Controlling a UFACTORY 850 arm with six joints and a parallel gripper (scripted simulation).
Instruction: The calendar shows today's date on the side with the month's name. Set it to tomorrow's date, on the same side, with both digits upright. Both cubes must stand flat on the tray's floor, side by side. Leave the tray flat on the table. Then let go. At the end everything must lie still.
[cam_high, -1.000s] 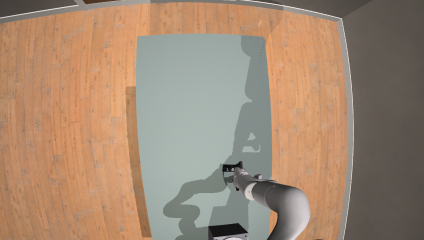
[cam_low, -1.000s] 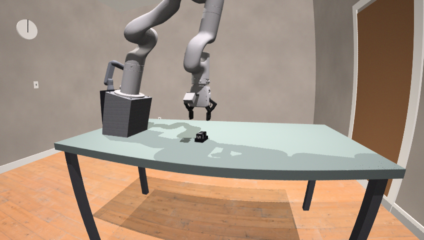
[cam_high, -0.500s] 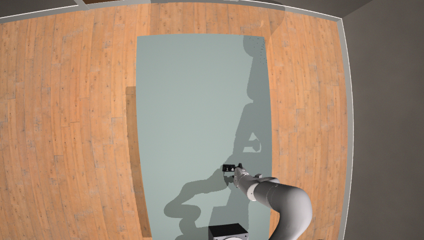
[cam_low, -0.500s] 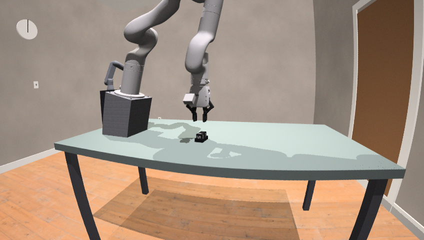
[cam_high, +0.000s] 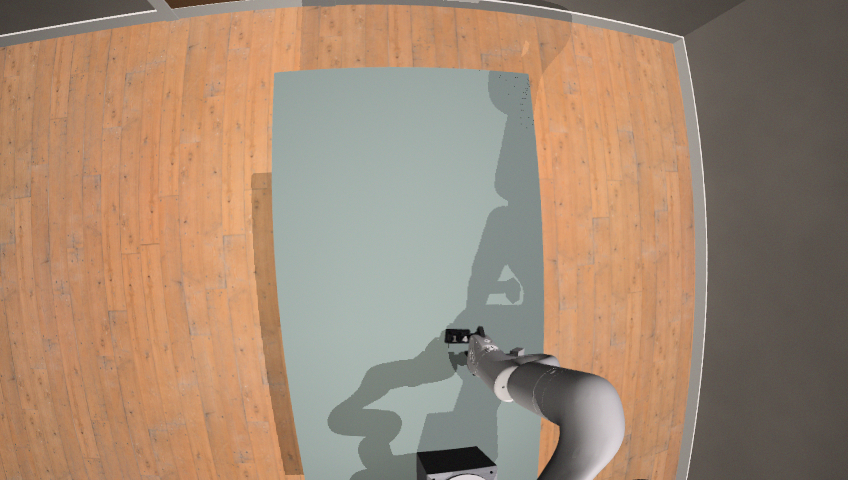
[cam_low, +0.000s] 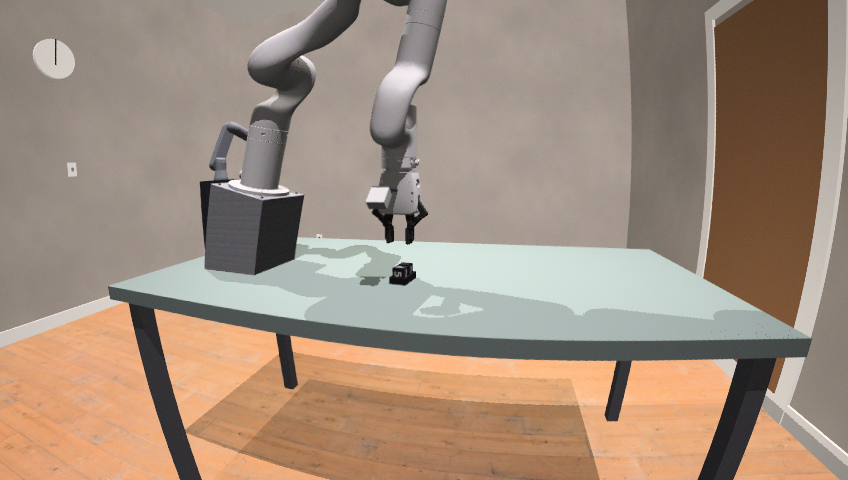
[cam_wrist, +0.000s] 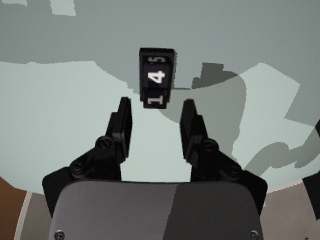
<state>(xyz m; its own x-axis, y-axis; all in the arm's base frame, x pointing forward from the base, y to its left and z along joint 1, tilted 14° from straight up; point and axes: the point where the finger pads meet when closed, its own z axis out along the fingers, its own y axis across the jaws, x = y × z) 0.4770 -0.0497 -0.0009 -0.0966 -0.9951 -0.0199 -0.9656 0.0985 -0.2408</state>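
Now: hand 9 cm above the black cube. From my hand the other things lie so: black tray 2 cm to the left, 11 cm below.
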